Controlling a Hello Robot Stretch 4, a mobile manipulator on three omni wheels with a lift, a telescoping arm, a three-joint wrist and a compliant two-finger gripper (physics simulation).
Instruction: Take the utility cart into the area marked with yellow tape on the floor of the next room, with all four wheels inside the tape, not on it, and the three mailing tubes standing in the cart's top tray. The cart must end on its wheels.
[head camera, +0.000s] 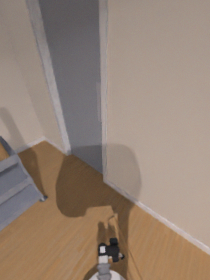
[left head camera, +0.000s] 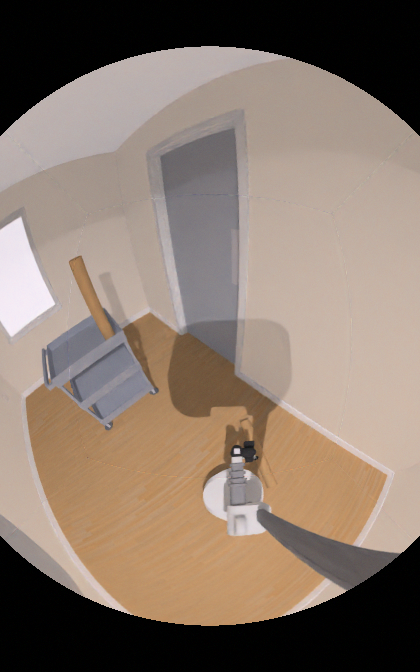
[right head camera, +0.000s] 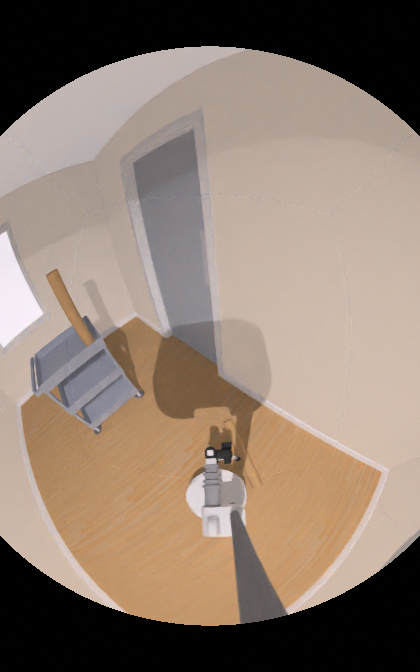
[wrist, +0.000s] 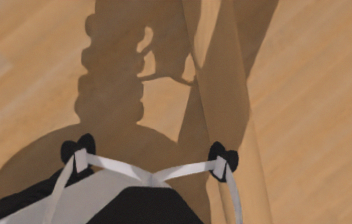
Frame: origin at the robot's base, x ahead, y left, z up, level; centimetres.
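Where they show: gripper, fingertip midpoint: (wrist: 153, 150).
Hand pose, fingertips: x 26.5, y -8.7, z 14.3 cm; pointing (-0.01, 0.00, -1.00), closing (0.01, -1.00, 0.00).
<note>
After its pixels a point has its place.
The grey-blue utility cart (head camera: 17, 186) {x 80.7, y 79.9, z 49.5 cm} (left head camera: 107, 378) (right head camera: 92, 384) stands upright at the left, near the window wall. One brown mailing tube (left head camera: 89, 295) (right head camera: 69, 307) stands tilted in its top tray. Another tube (head camera: 125, 245) {x 35.7, y -22.1, z 4.9 cm} (left head camera: 265, 470) (right head camera: 251, 470) (wrist: 225, 90) {x 34.9, y -19.3, z 5.4 cm} lies on the floor beside the robot's base. A third tube cannot be made out. My gripper (head camera: 118, 250) (left head camera: 252, 451) (right head camera: 231, 452) (wrist: 153, 150) {x 26.5, y -8.7, z 14.3 cm} is open and empty, pointing down at the floor. In the wrist view its right fingertip overlaps the lying tube; contact cannot be told. The yellow tape does not show.
A grey door (head camera: 77, 85) {x 150.7, y 17.1, z 125.3 cm} (left head camera: 205, 240) (right head camera: 172, 240) in a white frame is ahead, right of the cart. A wall with a white baseboard (head camera: 155, 213) {x 60.2, y -63.0, z 5.8 cm} (left head camera: 320, 425) (right head camera: 310, 429) runs right from it. A window (left head camera: 25, 280) (right head camera: 17, 295) is behind the cart. My shadow falls before the door.
</note>
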